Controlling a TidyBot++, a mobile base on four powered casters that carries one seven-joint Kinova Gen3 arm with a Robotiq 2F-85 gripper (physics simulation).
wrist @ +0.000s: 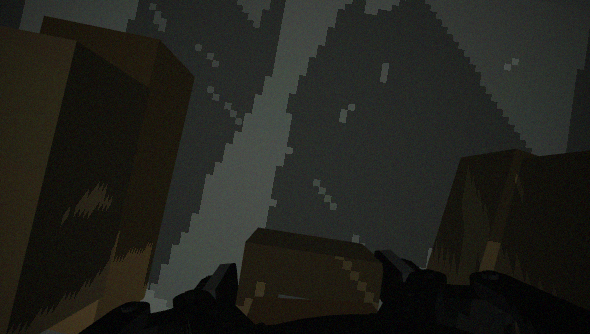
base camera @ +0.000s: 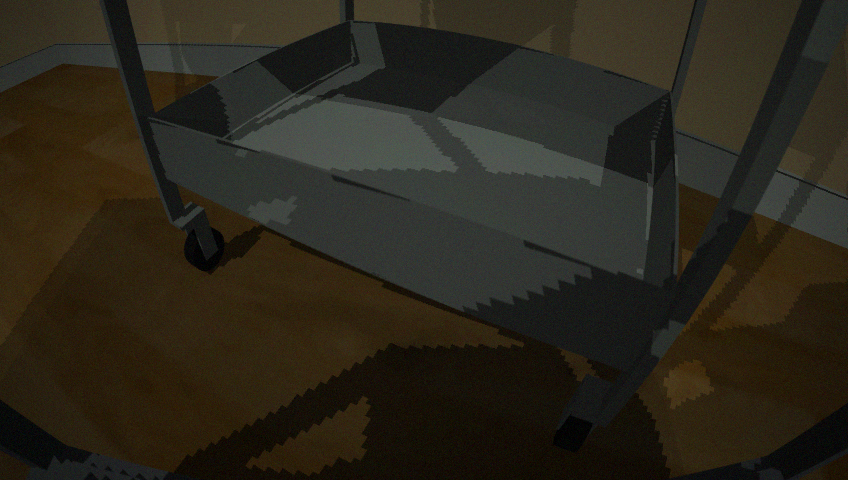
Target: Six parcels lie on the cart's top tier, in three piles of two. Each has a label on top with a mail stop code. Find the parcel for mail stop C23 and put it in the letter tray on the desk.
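In the wrist view my gripper is shut on the upper parcel of the middle pile, with one dark finger against each side. The gripper body hides its top, so no label or code can be read. The lower parcel of that pile shows just beyond it. The left pile has a tall brown upper parcel and a lower parcel partly behind it. The right pile's brown parcels are partly cut off. They lie on the cart's grey top tier.
The base camera view shows the cart's lower tray, a dark corner post at the right and a caster at the left. The wall is close behind the cart. The desk and letter tray do not show. Both views are dim.
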